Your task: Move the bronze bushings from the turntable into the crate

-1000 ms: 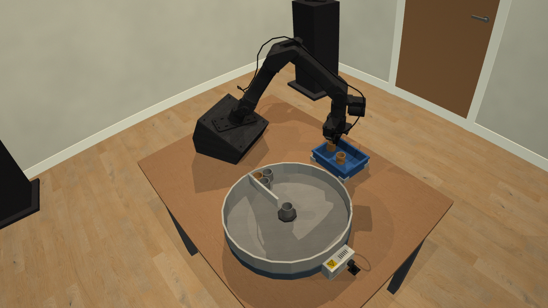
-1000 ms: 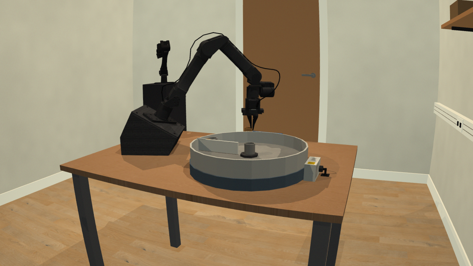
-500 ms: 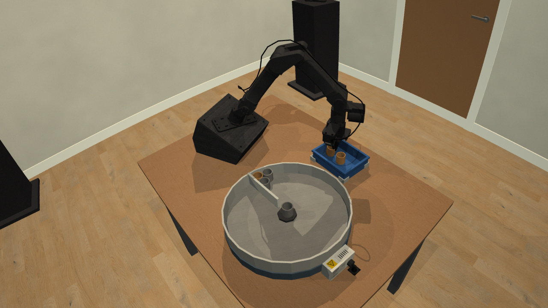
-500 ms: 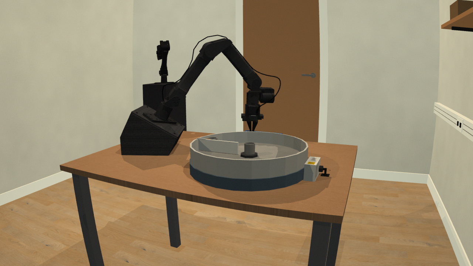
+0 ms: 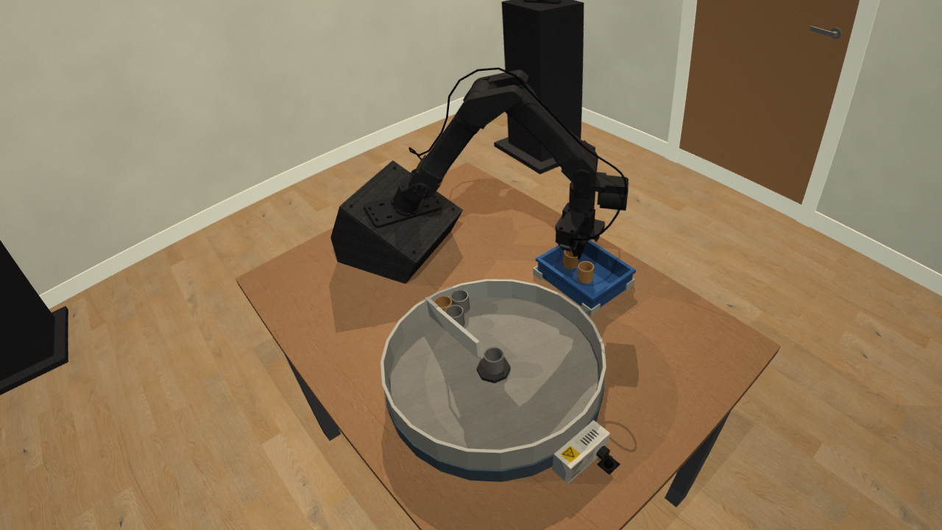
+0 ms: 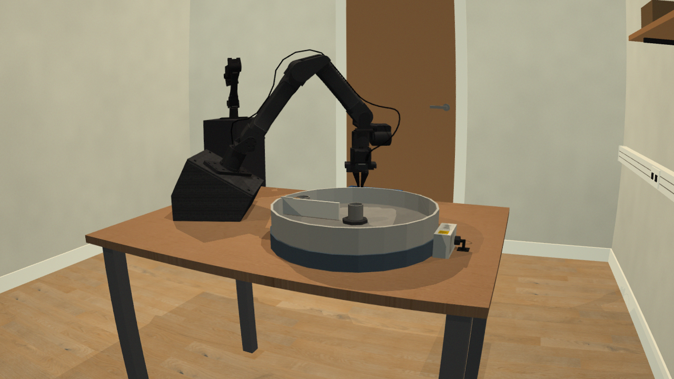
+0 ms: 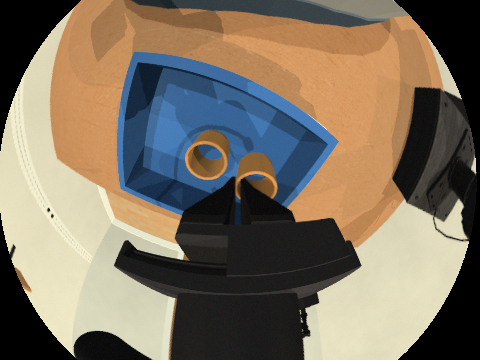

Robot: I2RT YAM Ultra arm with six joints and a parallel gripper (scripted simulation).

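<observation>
The blue crate is 30 mm ahead of my hand, 10 mm to the right of it and 30 mm below it. From my hand the other things lie so: grey turntable 160 mm ahead, 360 mm to the right.
</observation>
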